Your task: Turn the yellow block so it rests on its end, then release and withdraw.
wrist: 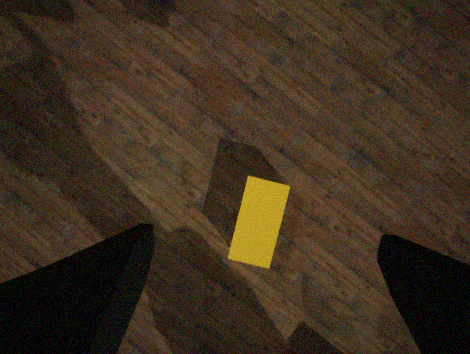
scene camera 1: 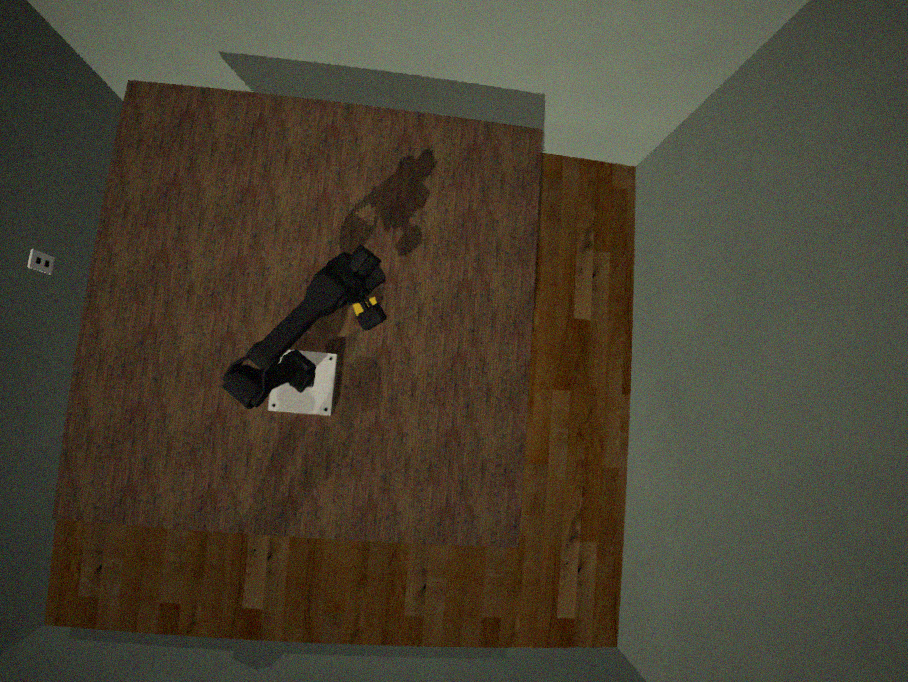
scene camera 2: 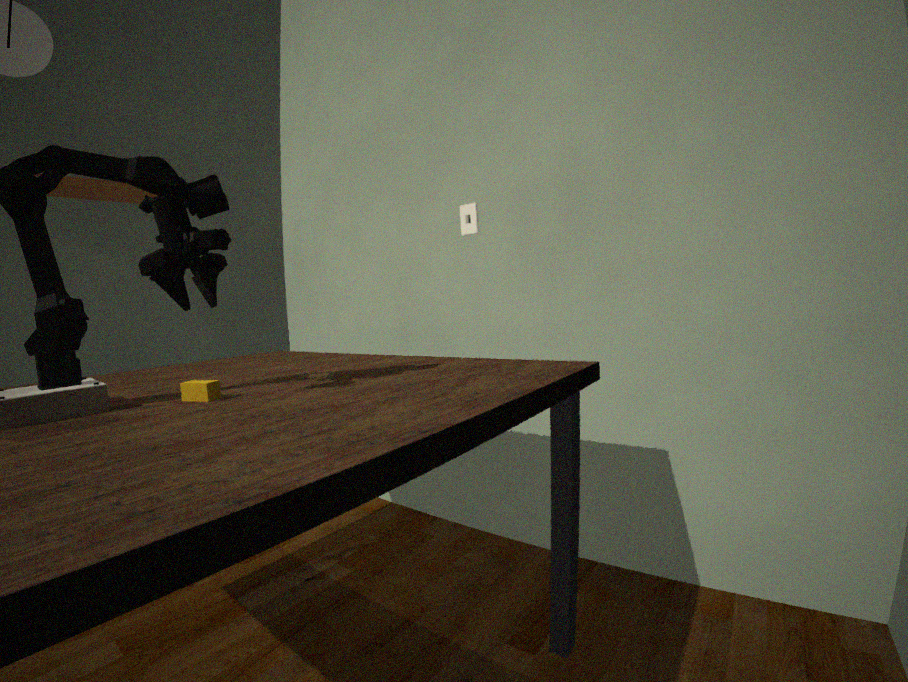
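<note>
The yellow block [scene camera 1: 358, 309] [scene camera 2: 199, 390] [wrist: 259, 222] lies flat on its long side on the wooden table. In the first scene view it is partly hidden by the gripper. In the wrist view its rectangular top shows whole, its long sides slightly tilted from vertical. My gripper [scene camera 2: 201, 306] [wrist: 267, 241] is open and empty, pointing down. It hangs well above the block, apart from it. In the wrist view the block appears between the two black fingers, a little nearer the left one.
The arm's white base plate [scene camera 1: 322, 396] [scene camera 2: 88, 400] is on the table [scene camera 1: 440, 440] [scene camera 2: 242, 469], close to the block. The arm's shadow falls on the tabletop beyond the block. A wall stands past the table's far edge.
</note>
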